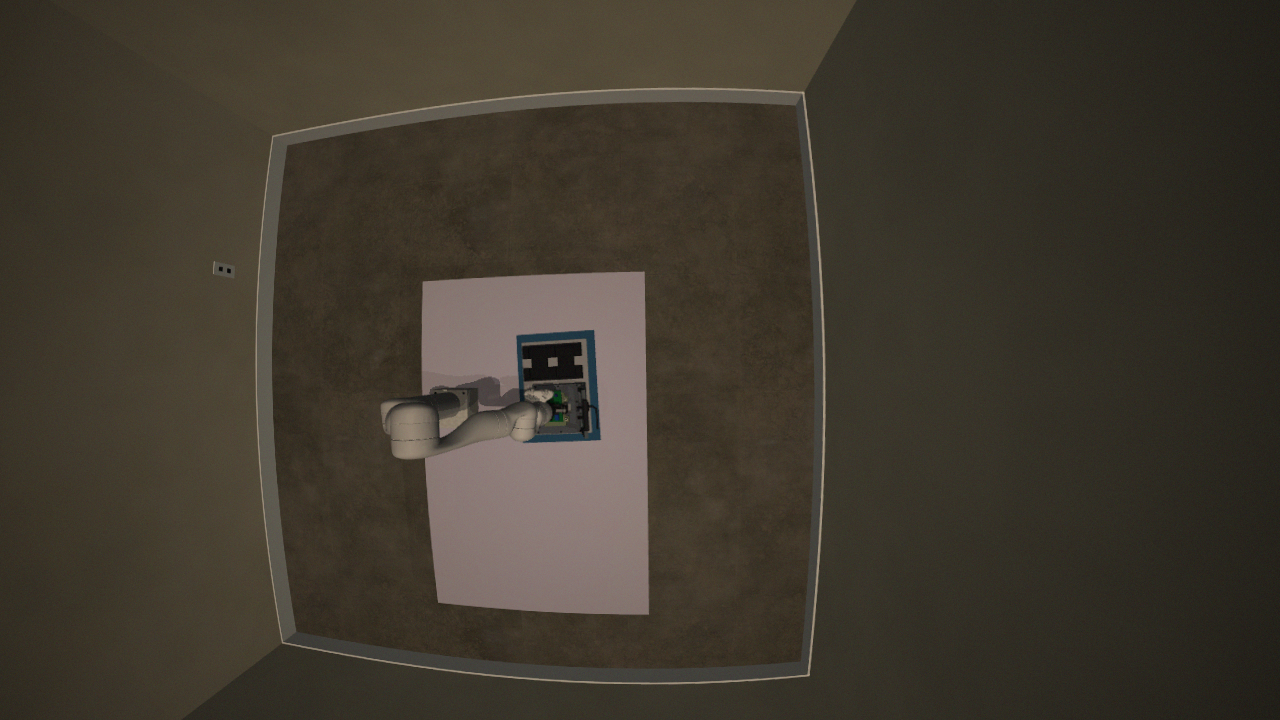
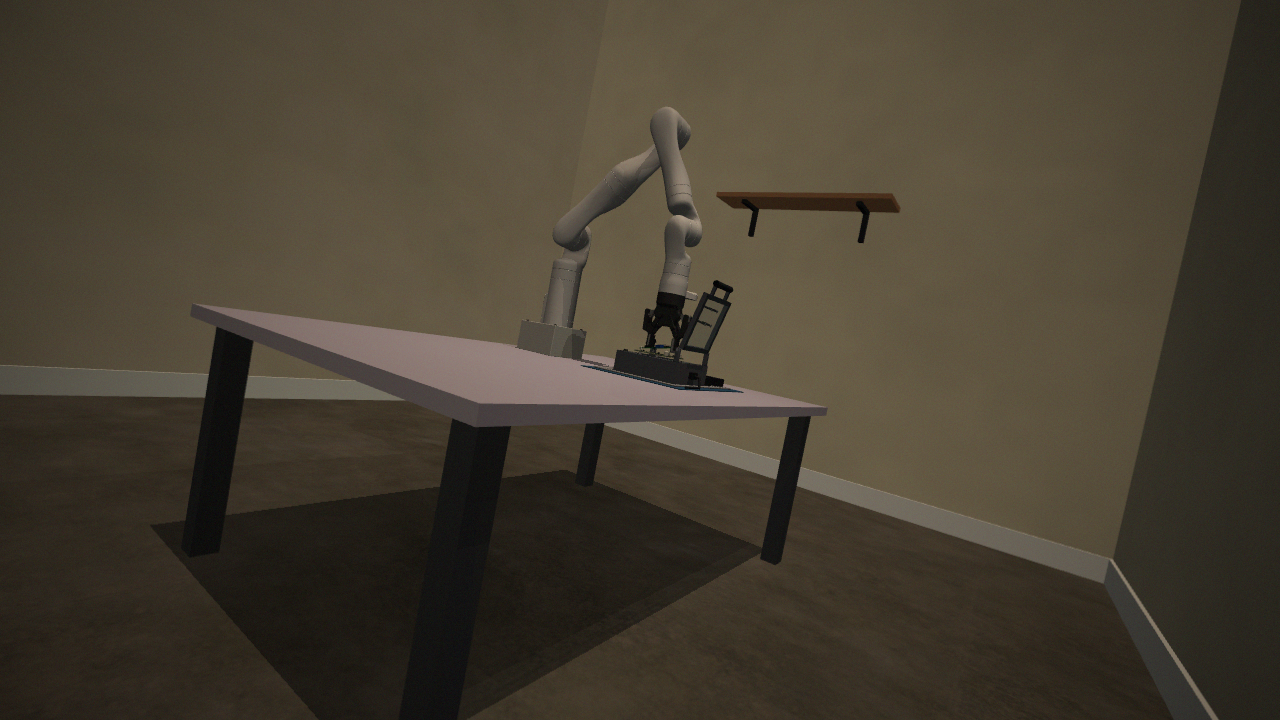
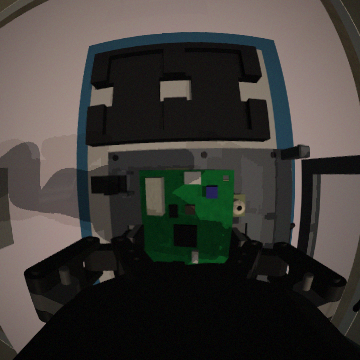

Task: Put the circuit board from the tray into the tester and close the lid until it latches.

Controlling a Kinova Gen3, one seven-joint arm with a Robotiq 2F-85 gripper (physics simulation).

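Seen in the pictures: gripper, fingertip midpoint: [image 2: 660, 350] [image 3: 185, 237]; arm's base at its link origin: [image 1: 449, 404] [image 2: 557, 326].
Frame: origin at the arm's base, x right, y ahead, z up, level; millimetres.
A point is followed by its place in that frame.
My gripper [image 1: 555, 409] {z -10, x 45, y 392 mm} [image 2: 664, 345] {z -10, x 45, y 392 mm} [image 3: 185, 237] {z -10, x 45, y 392 mm} points down and is shut on the green circuit board [image 3: 215, 225] {z 4, x 32, y 415 mm}, gripping its left and right edges. The board lies flat over the bed of the grey tester [image 1: 575, 427] {z -28, x 129, y 459 mm} [image 2: 640, 364] {z -53, x 144, y 392 mm} [image 3: 256, 175] {z -29, x -2, y 463 mm}, at or very near bed height; whether it touches the bed is hidden. A round post [image 3: 239, 207] {z -7, x 22, y 438 mm} shows beside the board's right edge. The tester's dark lid [image 2: 718, 324] {z 86, x 8, y 525 mm} [image 3: 330, 164] {z 36, x -8, y 499 mm} stands open, leaning back from the hinge side, close beside my gripper. A small black latch part [image 3: 107, 185] {z 17, x -4, y 340 mm} is on the opposite side.
A black slotted holder [image 1: 538, 350] {z -71, x -163, y 343 mm} [image 3: 135, 120] {z -71, x -76, y 342 mm}, possibly the tray, lies beside the tester on a blue-edged mat [image 1: 591, 358] {z -86, x -111, y 536 mm} [image 3: 283, 100] {z -87, x -102, y 543 mm}. The mat lies on the pale table [image 1: 537, 519] {z -89, x 485, y 249 mm} [image 2: 402, 371] {z -89, x 887, y 450 mm}. The robot's base [image 2: 550, 340] {z -44, x 93, y 56 mm} stands behind. A wall shelf [image 2: 805, 201] hangs beyond the table.
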